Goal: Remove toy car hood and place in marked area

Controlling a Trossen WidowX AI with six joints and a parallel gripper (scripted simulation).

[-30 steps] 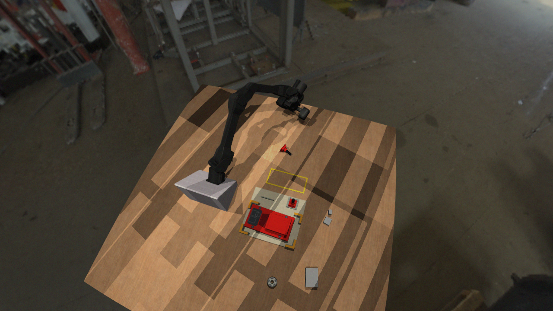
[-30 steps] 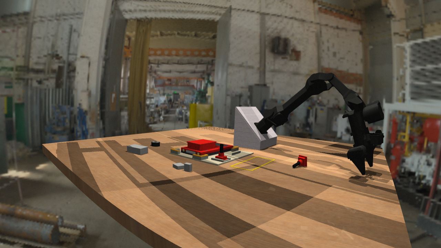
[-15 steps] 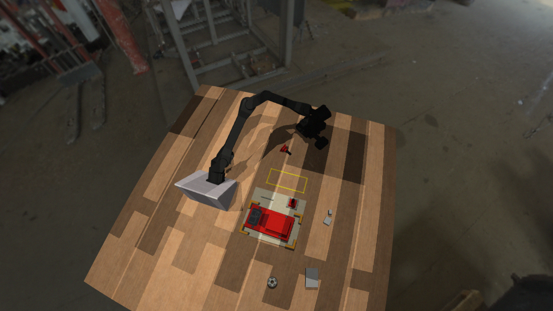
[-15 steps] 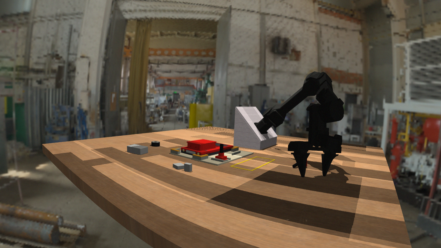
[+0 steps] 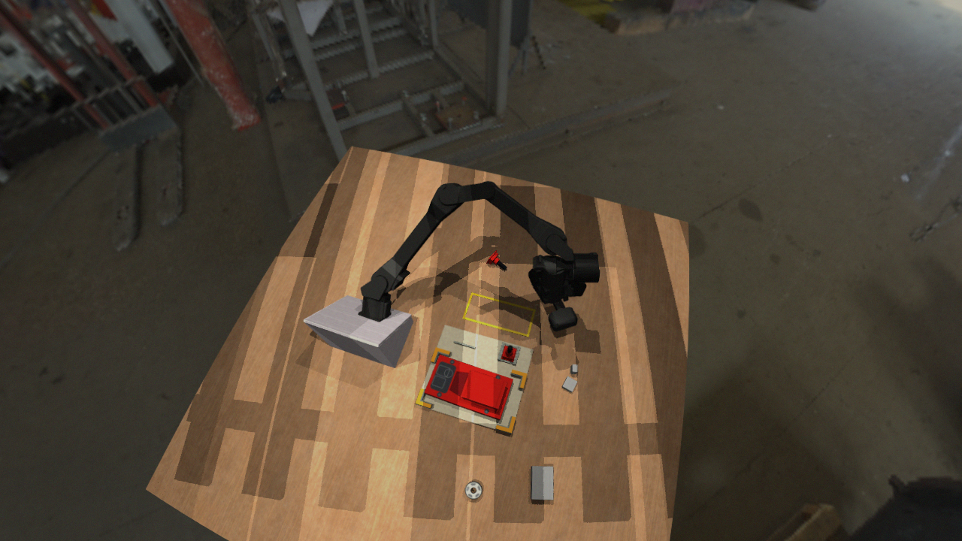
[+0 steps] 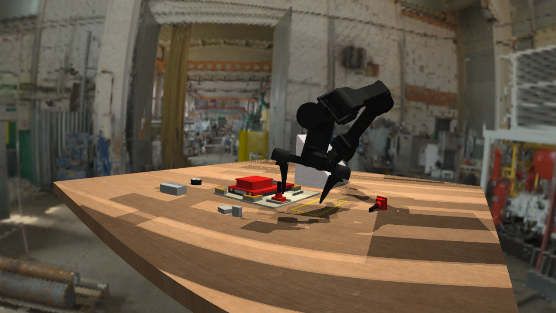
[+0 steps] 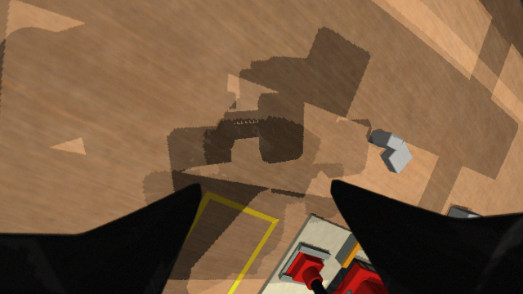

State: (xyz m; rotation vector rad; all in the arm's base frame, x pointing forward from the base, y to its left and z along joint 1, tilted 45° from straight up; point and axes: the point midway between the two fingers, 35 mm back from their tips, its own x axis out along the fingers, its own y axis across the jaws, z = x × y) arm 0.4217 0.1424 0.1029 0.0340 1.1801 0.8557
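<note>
Right now my gripper tip is 10 cm past the hood, 24 cm to the left of it and 1 cm above it.
</note>
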